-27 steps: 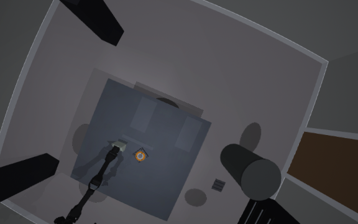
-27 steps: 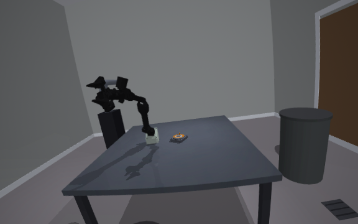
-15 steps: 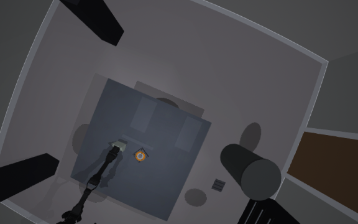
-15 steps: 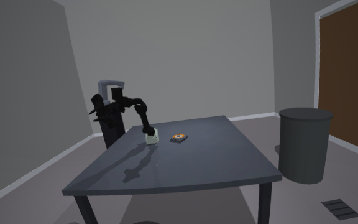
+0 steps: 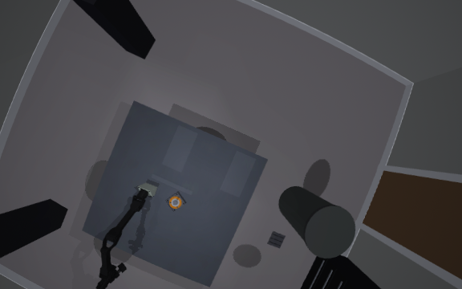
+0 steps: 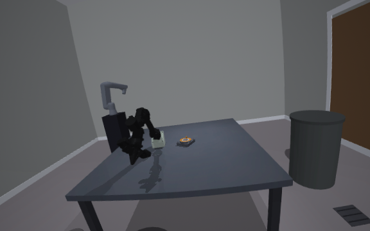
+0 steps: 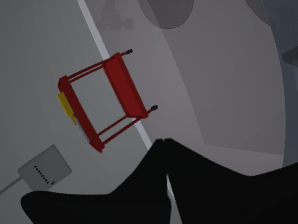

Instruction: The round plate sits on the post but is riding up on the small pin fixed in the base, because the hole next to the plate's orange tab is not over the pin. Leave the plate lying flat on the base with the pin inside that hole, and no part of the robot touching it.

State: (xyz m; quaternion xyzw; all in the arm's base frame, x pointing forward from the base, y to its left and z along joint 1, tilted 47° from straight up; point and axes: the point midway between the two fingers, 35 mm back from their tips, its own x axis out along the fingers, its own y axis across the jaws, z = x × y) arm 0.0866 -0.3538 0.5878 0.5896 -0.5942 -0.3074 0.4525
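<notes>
Right now my gripper tip is 160 mm short of the base, 700 mm to the right of it and 190 mm above it.
</notes>
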